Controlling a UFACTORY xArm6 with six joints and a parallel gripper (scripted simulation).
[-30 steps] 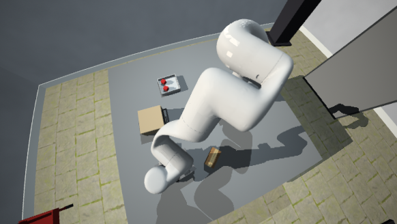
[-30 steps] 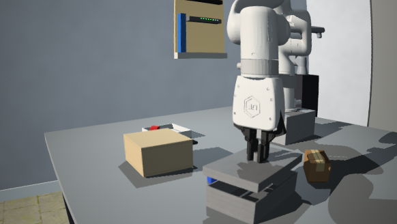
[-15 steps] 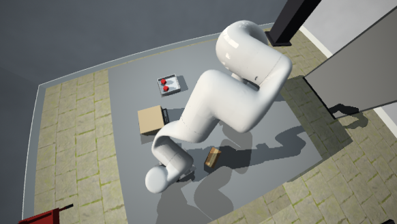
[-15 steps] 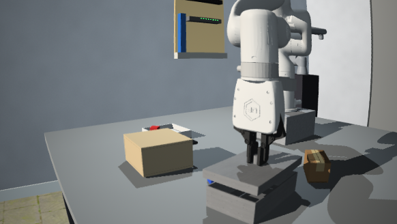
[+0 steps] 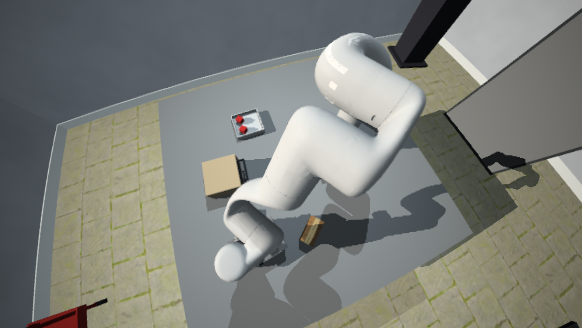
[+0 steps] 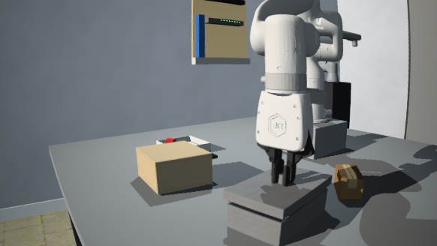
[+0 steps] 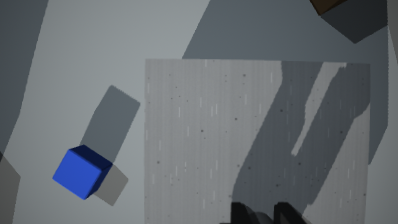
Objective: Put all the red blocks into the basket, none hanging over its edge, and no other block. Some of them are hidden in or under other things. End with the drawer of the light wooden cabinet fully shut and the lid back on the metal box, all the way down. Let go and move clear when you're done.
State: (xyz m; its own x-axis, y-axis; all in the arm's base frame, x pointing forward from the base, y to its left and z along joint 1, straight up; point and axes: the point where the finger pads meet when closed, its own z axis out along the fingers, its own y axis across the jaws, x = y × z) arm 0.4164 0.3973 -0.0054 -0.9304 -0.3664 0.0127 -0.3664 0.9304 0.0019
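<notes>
Now: the blue block 30 mm ahead of my hand, 130 mm to the right of it and 90 mm below it. Round my hand: knobbed lid 30 mm below; green block 230 mm behind, 40 mm to the right, 90 mm below; cardboard box 220 mm behind, 20 mm to the right, 70 mm below.
</notes>
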